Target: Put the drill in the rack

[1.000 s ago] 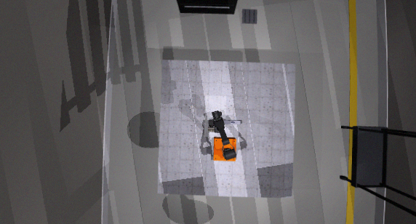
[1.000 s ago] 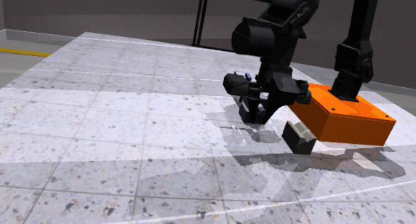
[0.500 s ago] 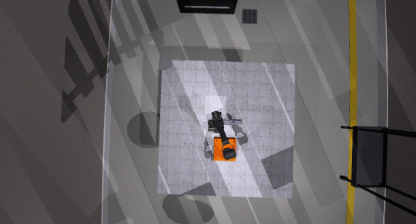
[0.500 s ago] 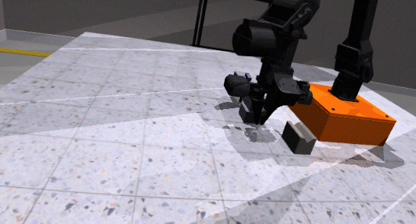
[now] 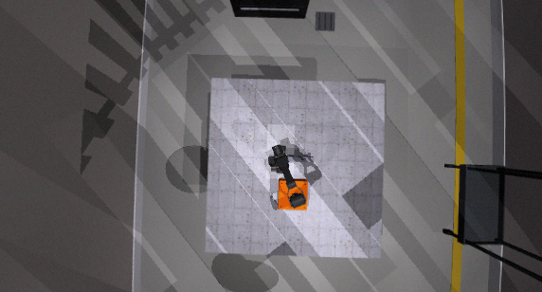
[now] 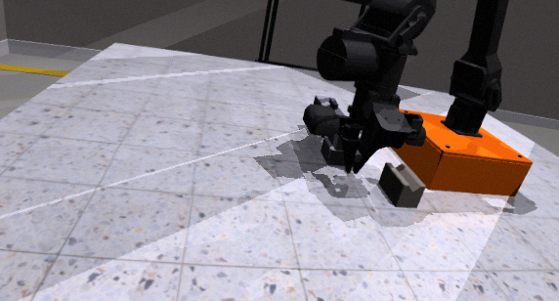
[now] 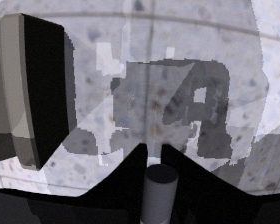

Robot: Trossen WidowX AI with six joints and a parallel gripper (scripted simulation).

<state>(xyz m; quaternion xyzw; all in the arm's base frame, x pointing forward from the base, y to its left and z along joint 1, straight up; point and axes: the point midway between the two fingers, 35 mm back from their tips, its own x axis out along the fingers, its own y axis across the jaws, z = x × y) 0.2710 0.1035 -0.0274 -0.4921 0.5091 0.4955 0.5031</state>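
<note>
My gripper tip is 5 cm to the left of the drill and 3 cm below it. Also, from my gripper tip: key (16 cm to the right, 4 cm above); then block housing (13 cm to the right, 3 cm above); then rack (7 cm behind, 4 cm to the left).
</note>
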